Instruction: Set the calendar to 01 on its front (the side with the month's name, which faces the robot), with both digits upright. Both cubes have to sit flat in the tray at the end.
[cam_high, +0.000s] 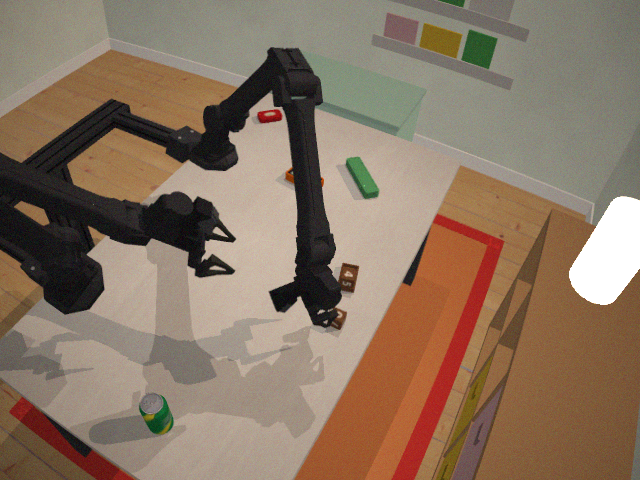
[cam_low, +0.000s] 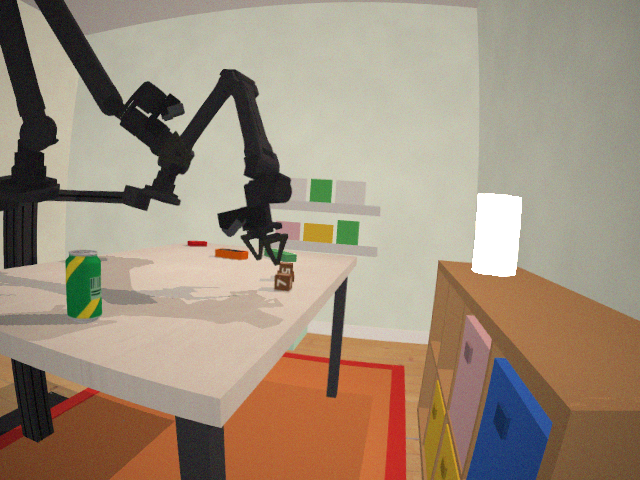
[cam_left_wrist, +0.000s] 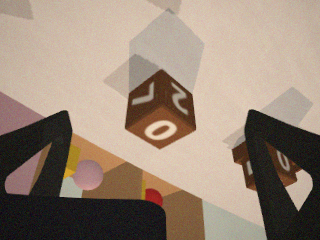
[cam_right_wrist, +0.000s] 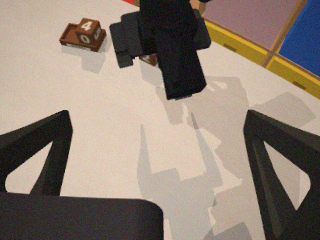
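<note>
My left hand is 60 mm above the brown number cube, 40 mm to the right of it and 40 mm short of it. Round my left hand: red item 800 mm to the left, 660 mm behind, 60 mm below; then brown tray 200 mm to the left, 70 mm below, 10 mm behind; then orange multimeter 510 mm to the left, 330 mm behind, 70 mm below.
</note>
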